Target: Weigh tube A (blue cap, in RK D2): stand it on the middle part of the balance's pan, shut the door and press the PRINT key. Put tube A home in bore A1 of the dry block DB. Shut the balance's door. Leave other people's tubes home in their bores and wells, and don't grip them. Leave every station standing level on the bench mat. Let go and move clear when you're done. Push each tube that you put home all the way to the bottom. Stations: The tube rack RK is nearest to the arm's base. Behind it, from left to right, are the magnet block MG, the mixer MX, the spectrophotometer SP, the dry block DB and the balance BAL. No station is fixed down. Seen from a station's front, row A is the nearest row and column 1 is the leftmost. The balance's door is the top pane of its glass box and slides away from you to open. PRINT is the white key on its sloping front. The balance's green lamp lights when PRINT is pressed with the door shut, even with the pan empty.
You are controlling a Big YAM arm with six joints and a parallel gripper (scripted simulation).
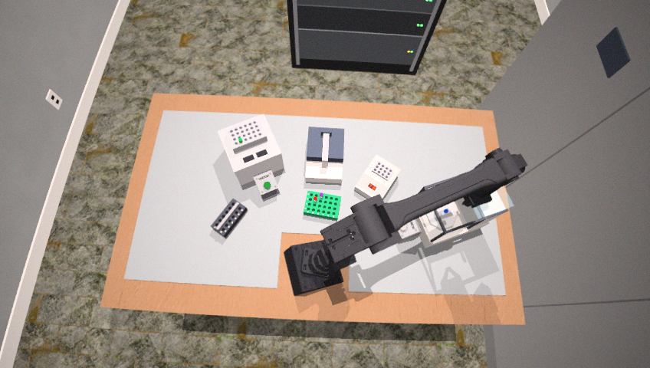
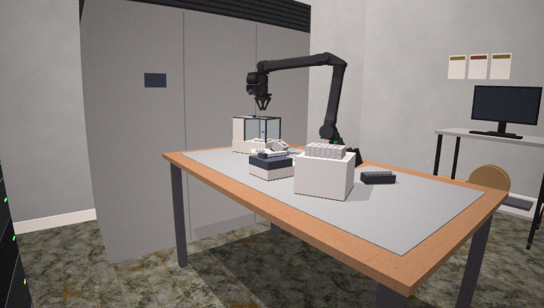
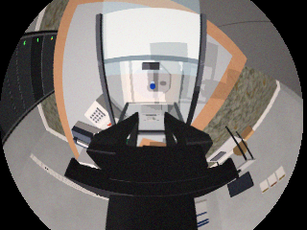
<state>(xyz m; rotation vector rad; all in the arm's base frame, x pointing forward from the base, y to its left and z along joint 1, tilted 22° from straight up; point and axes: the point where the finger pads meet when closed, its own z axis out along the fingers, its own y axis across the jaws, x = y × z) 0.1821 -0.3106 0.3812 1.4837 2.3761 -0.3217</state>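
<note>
My gripper is now 80 mm to the left of the balance door, 50 mm above it and 40 mm short of it. Also, from my hand: green rack RK 430 mm to the left, 240 mm below, 10 mm ahead; white print key 190 mm below, 140 mm to the left, 60 mm behind; dry block DB 230 mm to the left, 230 mm below, 130 mm ahead.
</note>
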